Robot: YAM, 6 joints.
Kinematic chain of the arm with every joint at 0, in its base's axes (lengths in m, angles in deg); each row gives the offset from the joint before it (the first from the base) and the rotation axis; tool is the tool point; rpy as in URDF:
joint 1: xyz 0 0 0.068 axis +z
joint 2: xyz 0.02 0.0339 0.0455 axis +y
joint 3: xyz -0.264 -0.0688 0 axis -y
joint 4: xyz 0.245 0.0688 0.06 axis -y
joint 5: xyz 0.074 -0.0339 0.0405 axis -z
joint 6: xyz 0.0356 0 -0.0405 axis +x
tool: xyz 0 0 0 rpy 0 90 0
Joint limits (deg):
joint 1: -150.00..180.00
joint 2: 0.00..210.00
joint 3: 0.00..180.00
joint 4: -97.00..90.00
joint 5: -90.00..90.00
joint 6: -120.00..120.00
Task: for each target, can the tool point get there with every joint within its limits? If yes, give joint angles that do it. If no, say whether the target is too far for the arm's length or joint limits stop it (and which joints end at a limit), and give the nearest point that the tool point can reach.
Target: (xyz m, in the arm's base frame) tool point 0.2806 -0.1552 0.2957
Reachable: yes | joints -23.28 101.32 90.61 -82.23 62.96 -41.61
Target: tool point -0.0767 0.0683 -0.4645
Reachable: no: joint limits stop it (at a limit: joint 2) | nearest point -0.1016 0.0905 -0.3624 | short by 0.107 m
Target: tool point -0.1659 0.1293 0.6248
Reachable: yes | joints -40.34 39.00 129.96 -22.07 14.32 74.74
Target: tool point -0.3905 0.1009 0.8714
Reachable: no: too far | nearest point -0.2928 0.0757 0.6720 | short by 0.223 m
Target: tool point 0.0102 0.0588 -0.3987
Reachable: no: joint limits stop it (at a limit: joint 2) | nearest point 0.0150 0.0863 -0.3425 | short by 0.063 m
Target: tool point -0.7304 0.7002 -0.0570
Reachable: no: too far | nearest point -0.4597 0.4407 0.0075 | short by 0.381 m
